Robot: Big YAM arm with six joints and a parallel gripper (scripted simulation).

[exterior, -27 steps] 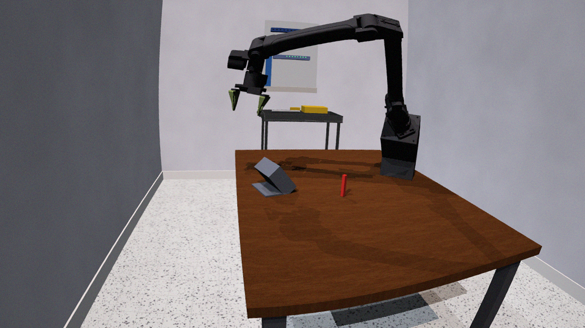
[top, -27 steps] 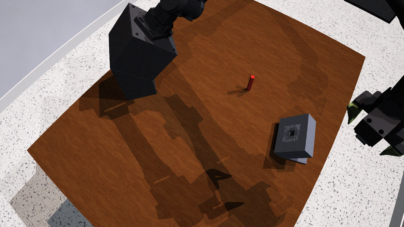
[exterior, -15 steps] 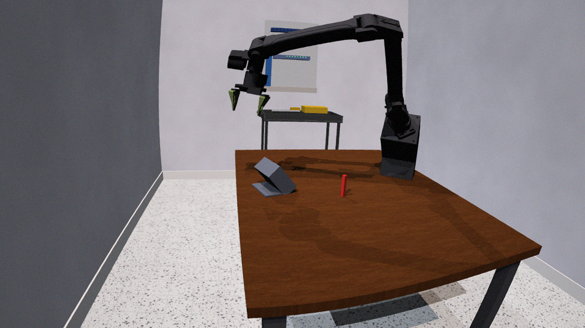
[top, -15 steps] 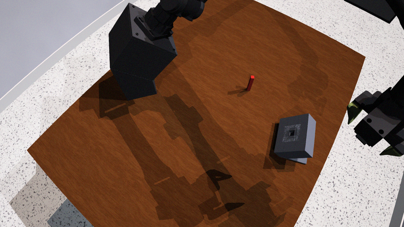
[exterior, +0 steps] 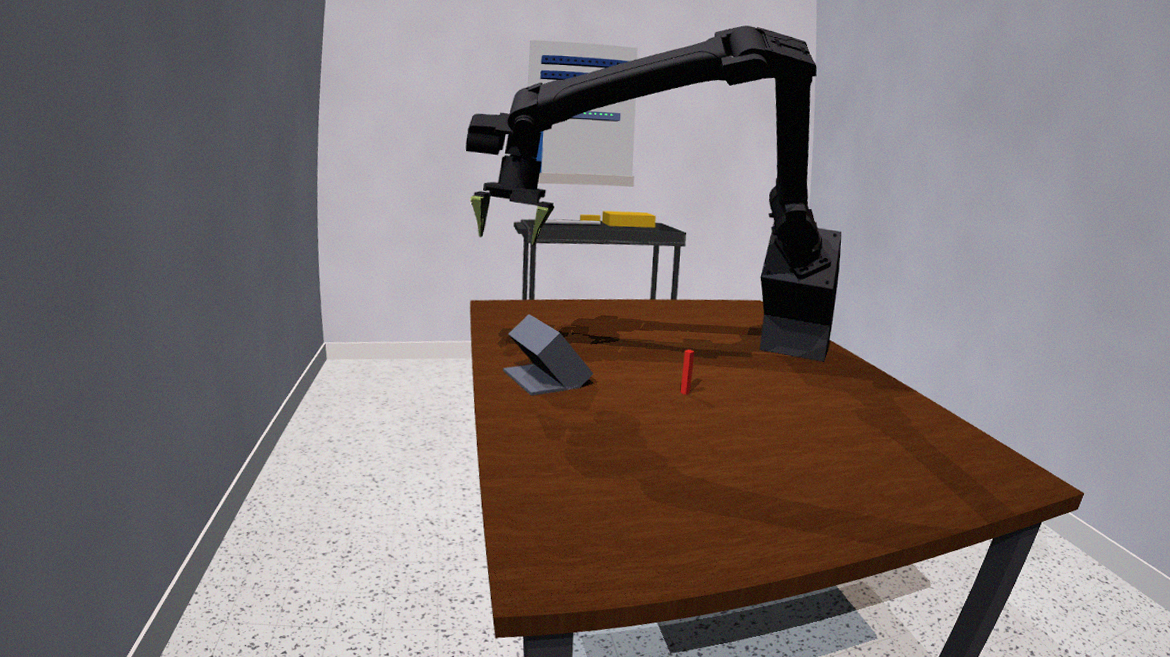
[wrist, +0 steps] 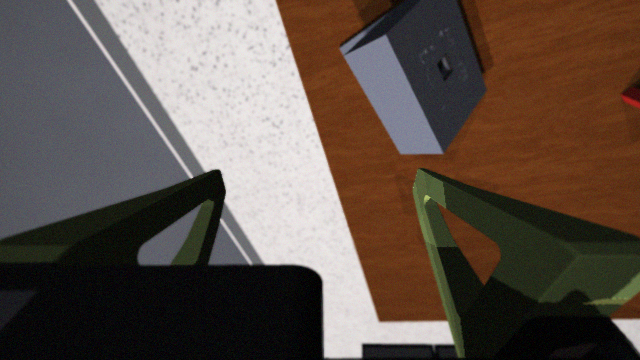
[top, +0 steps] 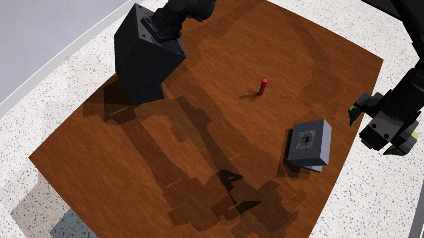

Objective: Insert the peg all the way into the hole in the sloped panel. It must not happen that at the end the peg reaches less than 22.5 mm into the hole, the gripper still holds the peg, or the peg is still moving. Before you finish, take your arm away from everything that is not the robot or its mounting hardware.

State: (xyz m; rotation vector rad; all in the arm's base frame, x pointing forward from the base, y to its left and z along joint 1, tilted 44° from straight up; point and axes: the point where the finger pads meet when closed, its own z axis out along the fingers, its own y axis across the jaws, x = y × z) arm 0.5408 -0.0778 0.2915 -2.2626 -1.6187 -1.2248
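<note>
Now: the red peg 33 cm behind my hand, 7 cm to the left of it and 22 cm below it.
</note>
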